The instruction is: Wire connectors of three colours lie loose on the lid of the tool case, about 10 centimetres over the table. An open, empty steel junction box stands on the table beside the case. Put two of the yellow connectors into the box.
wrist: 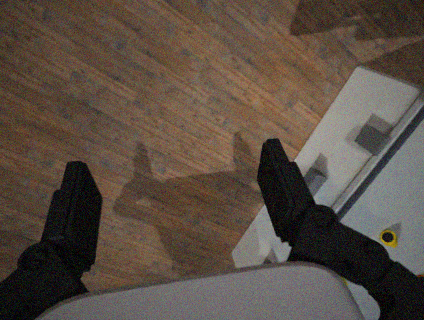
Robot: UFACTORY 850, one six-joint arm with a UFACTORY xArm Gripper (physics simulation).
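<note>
My gripper (179, 168) is open and empty, its two black fingers wide apart above the wooden table. The tool case (345, 115) is light grey and lies at the right, partly behind the right finger. A yellow connector (388, 237) with a dark round middle is on the case's lid (400, 185), right of the right finger. A small bit of yellow (344, 281) shows at the edge of the gripper's body, mostly hidden. A speck of orange (421, 275) shows at the right edge. The steel junction box does not show in this view.
The wooden table (150, 75) spreads across the left and middle, with the gripper's shadow on it. Grey latches (372, 139) stick out on the case's near strip, beside a dark seam. Dark shadows lie on the table at the upper right.
</note>
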